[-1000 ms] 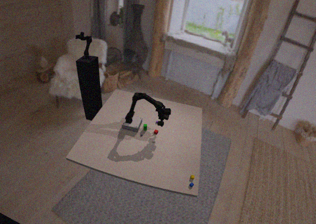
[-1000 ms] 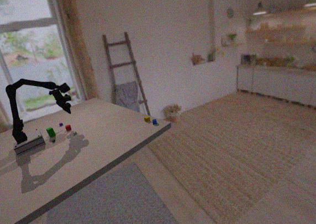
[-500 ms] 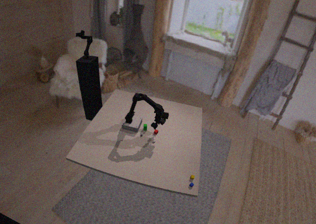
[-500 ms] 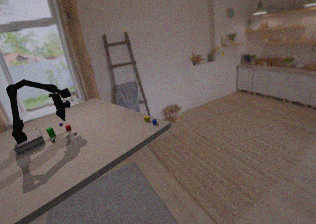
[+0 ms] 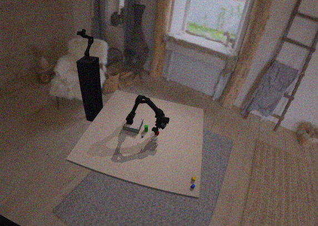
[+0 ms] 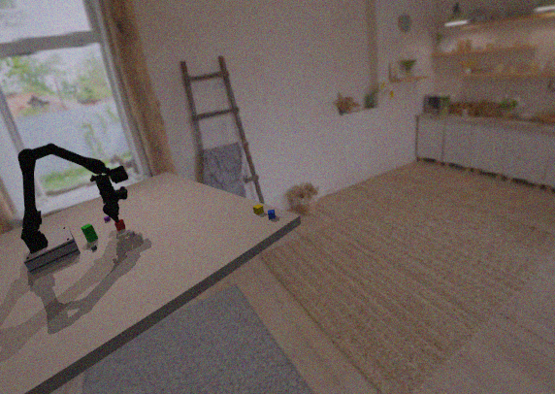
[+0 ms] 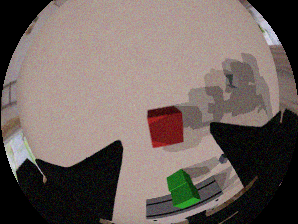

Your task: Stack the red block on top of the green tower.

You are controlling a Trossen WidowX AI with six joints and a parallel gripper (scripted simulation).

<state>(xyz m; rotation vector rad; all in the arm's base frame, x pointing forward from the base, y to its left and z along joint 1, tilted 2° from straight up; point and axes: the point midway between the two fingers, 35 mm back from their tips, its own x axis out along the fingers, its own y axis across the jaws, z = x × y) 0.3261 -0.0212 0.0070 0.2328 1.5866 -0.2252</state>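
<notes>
Right now the red block is 3 cm below my gripper tip. The rest, counted from my gripper tip: purple block: 17 cm to the left, 4 cm below, 2 cm behind; then blue block: 56 cm to the right, 44 cm ahead, 4 cm below; then yellow block: 48 cm to the right, 44 cm ahead, 4 cm below.
</notes>
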